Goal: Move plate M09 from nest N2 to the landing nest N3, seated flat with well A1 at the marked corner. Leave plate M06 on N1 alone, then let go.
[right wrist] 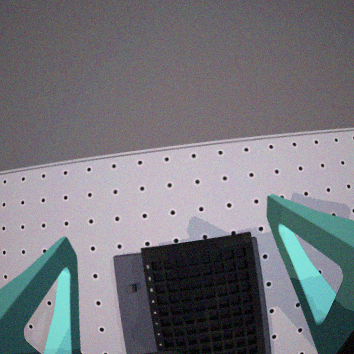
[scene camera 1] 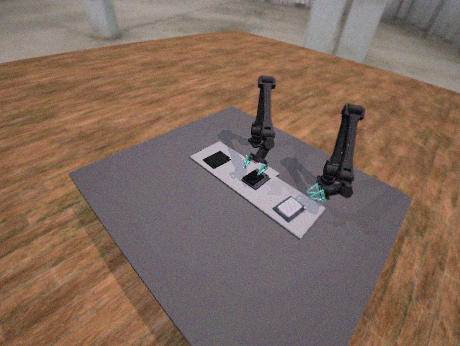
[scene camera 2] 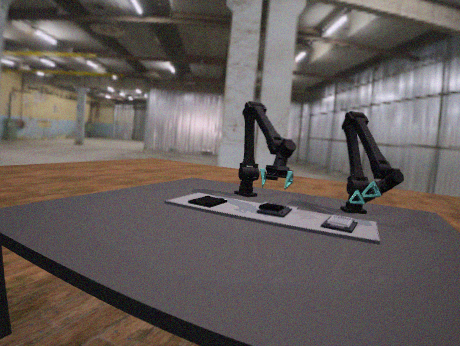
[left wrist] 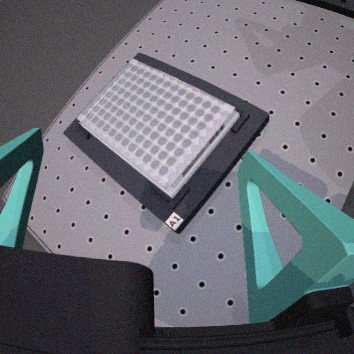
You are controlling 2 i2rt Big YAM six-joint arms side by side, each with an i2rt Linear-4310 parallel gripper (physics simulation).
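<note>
A black plate [scene camera 1: 254, 176] [scene camera 2: 271, 206] [right wrist: 205, 295] sits on the dark grey middle nest [scene camera 1: 257, 187] [scene camera 2: 280, 214] [right wrist: 131, 300]. In the right wrist view a wide nest strip shows at its left and a thin one at its right; I cannot tell whether it is fully flat. My right gripper [scene camera 1: 252, 171] [scene camera 2: 275, 187] [right wrist: 168, 227] is open above it, apart from it. A white plate [scene camera 1: 290, 207] [scene camera 2: 341, 221] [left wrist: 157, 120] sits on another nest [left wrist: 215, 162] with an A1 mark. My left gripper [scene camera 1: 315, 196] [scene camera 2: 357, 200] [left wrist: 142, 148] is open and empty nearby. Plate names are unreadable.
A flat black square [scene camera 1: 217, 159] [scene camera 2: 207, 201] lies at the left end of the pale perforated board [scene camera 1: 300, 231] [scene camera 2: 367, 235] [left wrist: 125, 250] [right wrist: 170, 197]. The board lies on a dark grey table top [scene camera 1: 200, 240] [scene camera 2: 200, 265]. Both arms stand behind the board.
</note>
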